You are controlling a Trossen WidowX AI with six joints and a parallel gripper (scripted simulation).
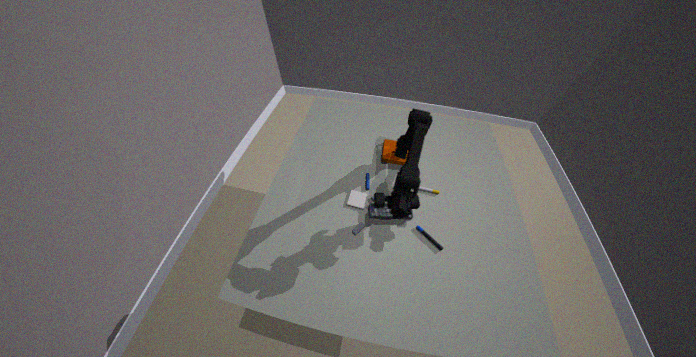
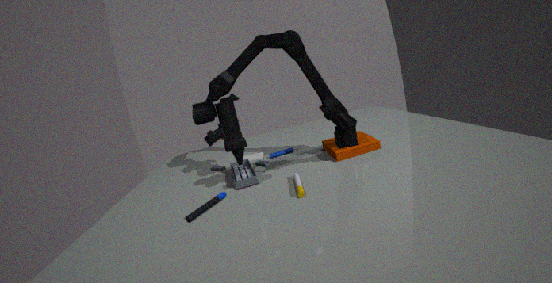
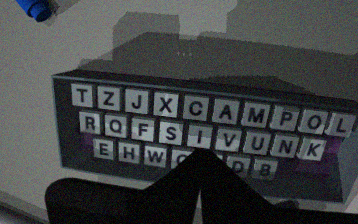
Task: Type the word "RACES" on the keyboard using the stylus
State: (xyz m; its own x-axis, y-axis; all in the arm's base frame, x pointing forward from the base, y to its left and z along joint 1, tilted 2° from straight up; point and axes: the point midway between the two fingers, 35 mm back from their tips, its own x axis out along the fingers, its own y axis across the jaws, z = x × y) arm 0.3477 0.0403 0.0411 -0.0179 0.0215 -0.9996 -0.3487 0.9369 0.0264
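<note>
My gripper tip is now 17 cm to the left of the blue stylus, 14 cm past it and 3 cm above it. The rest, counted from my gripper tip: grey block: 13 cm ahead, 11 cm to the right, 4 cm below; white-and-yellow marker: 19 cm behind, 16 cm to the left, 3 cm below; white pad: 17 cm to the right, 4 cm below.
</note>
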